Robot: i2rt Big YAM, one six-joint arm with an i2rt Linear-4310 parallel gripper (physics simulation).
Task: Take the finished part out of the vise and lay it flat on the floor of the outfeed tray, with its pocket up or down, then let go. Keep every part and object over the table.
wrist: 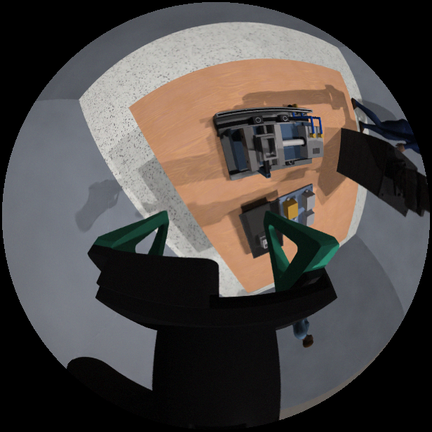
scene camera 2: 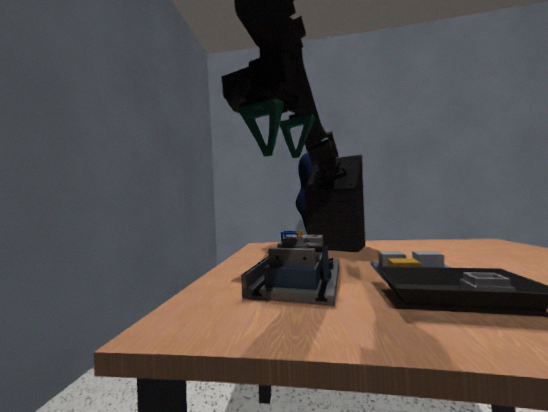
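Pixels of known places: gripper, fingertip midpoint: (scene camera 2: 283, 157); arm's base, link origin: (scene camera 2: 330, 174).
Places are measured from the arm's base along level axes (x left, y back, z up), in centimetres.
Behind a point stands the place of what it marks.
Note:
The vise (scene camera 2: 292, 276) @[x -26.4, y -49.5, z -26.9 cm] (wrist: 241, 148) stands on the table, left of the tray in the scene view. The finished part (wrist: 268, 146), grey with a square pocket, sits between its jaws in the wrist view; in the scene view the jaw hides it. The black outfeed tray (scene camera 2: 450, 301) @[x -1.3, y -59.9, z -29.6 cm] (wrist: 251, 218) has sloping walls. A grey pocketed part (scene camera 2: 485, 281) @[x 6.7, y -58.4, z -27.2 cm] (wrist: 263, 242) lies in it. My gripper (scene camera 2: 282, 155) @[x -28.4, y -57.1, z -3.9 cm] (wrist: 216, 215) has green fingers, is open and empty, and hangs high above the vise in the scene view, fingertips pointing down.
A blue board (wrist: 298, 197) beside the tray holds a yellow block (scene camera 2: 404, 262) @[x 1.4, y -44.4, z -27.0 cm] (wrist: 290, 208) and grey blocks (scene camera 2: 428, 259) @[x 12.1, y -38.4, z -28.3 cm] (wrist: 308, 200). Blue tubes (wrist: 314, 118) stand up at one end of the vise. A dark box (scene camera 2: 335, 215) @[x -1.2, y -7.1, z -17.3 cm] (wrist: 360, 154) stands under the arm's base. The table edge (scene camera 2: 310, 367) @[x -27.8, y -68.6, z -32.1 cm] runs along the front.

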